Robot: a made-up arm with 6 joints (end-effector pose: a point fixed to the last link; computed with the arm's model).
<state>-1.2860 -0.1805 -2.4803 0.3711 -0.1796 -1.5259</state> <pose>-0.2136 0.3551 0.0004 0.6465 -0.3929 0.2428 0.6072</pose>
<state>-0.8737 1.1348 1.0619 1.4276 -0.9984 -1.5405</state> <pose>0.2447 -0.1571 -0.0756 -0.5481 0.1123 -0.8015 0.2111</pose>
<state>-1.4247 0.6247 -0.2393 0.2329 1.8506 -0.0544</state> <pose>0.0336 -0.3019 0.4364 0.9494 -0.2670 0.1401 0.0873</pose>
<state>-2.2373 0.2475 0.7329 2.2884 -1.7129 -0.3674</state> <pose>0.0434 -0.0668 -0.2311 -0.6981 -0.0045 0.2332 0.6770</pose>
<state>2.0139 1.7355 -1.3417 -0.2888 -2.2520 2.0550</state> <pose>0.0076 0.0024 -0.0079 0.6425 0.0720 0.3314 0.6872</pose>
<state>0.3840 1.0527 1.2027 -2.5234 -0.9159 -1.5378</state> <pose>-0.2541 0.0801 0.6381 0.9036 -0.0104 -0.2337 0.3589</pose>
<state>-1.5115 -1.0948 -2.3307 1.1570 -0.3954 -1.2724</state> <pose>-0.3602 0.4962 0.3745 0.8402 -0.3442 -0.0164 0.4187</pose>
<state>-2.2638 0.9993 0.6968 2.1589 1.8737 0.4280</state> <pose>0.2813 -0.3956 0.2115 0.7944 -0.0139 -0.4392 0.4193</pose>
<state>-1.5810 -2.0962 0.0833 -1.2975 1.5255 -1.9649</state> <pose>-0.2074 0.7979 0.2407 0.3403 -0.7367 0.0683 0.5803</pose>
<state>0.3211 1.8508 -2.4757 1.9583 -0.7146 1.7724</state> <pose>-0.1718 0.3523 0.3923 0.6435 0.2003 0.5861 0.4497</pose>
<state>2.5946 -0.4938 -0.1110 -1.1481 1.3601 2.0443</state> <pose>0.2682 -0.2637 0.0780 -0.1622 -0.0660 0.7317 0.6588</pose>
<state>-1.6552 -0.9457 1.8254 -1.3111 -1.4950 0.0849</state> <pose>0.4997 0.8768 0.0913 0.1291 0.7242 -0.1778 0.6536</pose>
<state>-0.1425 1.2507 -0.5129 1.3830 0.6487 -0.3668</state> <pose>0.3594 0.4111 0.2109 -0.2551 -0.6575 -0.1822 0.6851</pose>
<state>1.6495 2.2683 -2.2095 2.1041 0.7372 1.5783</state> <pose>-0.2247 0.2854 0.0060 0.4176 0.0760 0.2611 0.8670</pose>
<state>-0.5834 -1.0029 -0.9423 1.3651 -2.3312 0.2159</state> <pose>0.3949 0.2811 -0.4348 -0.8346 -0.4790 0.1702 0.2123</pose>
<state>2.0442 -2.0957 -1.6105 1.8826 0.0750 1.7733</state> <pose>-0.4562 -0.4436 0.2820 0.1526 0.8234 0.5418 0.0719</pose>
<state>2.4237 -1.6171 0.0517 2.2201 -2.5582 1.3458</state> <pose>0.1877 -0.3333 0.3840 -0.4355 -0.0285 -0.1364 0.8893</pose>
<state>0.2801 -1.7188 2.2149 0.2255 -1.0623 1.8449</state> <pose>-0.3783 -0.1285 -0.5277 0.0469 0.8960 -0.4268 0.1133</pose>
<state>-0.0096 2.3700 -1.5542 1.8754 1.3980 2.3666</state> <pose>-0.2819 0.1081 0.2414 0.9147 -0.3764 -0.1388 0.0479</pose>
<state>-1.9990 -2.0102 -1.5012 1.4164 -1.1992 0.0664</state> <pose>-0.6190 0.5800 0.5277 0.4067 -0.6994 0.2299 0.5409</pose>
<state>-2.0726 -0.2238 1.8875 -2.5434 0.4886 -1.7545</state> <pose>0.0637 -0.0215 -0.0148 -0.4961 -0.1068 0.1416 0.8500</pose>
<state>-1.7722 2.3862 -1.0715 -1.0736 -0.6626 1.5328</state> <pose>-0.1510 0.2662 0.4114 -0.4679 -0.5763 0.1365 0.6560</pose>
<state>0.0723 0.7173 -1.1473 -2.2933 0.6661 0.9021</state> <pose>0.1238 -0.0048 0.5201 0.8945 0.1126 0.4159 0.1194</pose>
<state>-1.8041 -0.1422 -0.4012 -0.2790 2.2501 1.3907</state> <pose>0.1944 0.0324 0.2290 -0.7020 0.4091 0.2352 0.5334</pose>
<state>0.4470 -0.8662 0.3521 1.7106 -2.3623 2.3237</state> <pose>0.1553 -0.1243 -0.2274 0.2050 -0.6119 0.3988 0.6516</pose>
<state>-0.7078 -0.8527 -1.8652 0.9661 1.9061 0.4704</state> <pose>0.1244 0.0674 0.0605 -0.6833 -0.1750 -0.7077 0.0413</pose>
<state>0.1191 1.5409 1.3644 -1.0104 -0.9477 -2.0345</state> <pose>-0.1450 0.0078 0.7651 -0.7154 -0.0554 0.6952 0.0423</pose>
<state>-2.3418 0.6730 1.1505 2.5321 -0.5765 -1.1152</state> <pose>-0.0875 0.2235 -0.0667 -0.3540 0.3226 -0.1208 0.8695</pose>
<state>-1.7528 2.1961 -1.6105 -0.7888 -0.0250 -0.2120</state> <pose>-0.2331 0.4667 0.3929 0.1762 -0.6840 -0.0787 0.7035</pose>
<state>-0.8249 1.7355 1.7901 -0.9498 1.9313 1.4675</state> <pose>-0.2984 -0.0227 0.3838 0.2889 0.6529 0.3483 0.6074</pose>
